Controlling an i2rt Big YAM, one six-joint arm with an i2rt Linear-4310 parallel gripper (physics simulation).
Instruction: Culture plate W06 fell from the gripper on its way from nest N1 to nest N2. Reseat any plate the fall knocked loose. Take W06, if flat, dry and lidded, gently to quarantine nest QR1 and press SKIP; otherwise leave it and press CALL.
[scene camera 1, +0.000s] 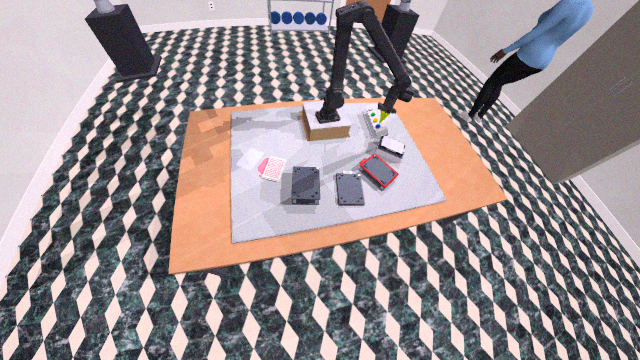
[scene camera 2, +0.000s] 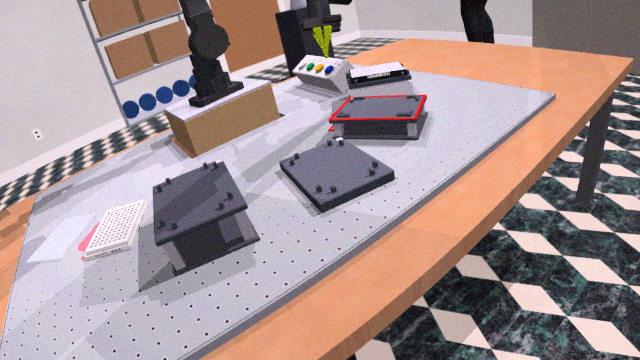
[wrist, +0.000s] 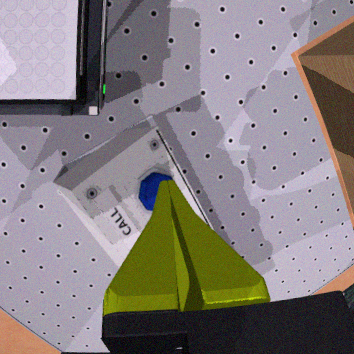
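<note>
My gripper is shut and empty, pointing down at the blue button of the sloped button box. Its tips overlap the button's edge in the wrist view, where CALL is printed beside it; contact cannot be told. A white well plate, apparently W06, lies at the left, lidless, partly over a pink spill. A clear lid lies beside it. The red-edged nest holds no plate.
A tall dark nest and a low dark nest stand at the front. A white-topped plate sits in a black holder beside the button box. The arm's base stands on a wooden block.
</note>
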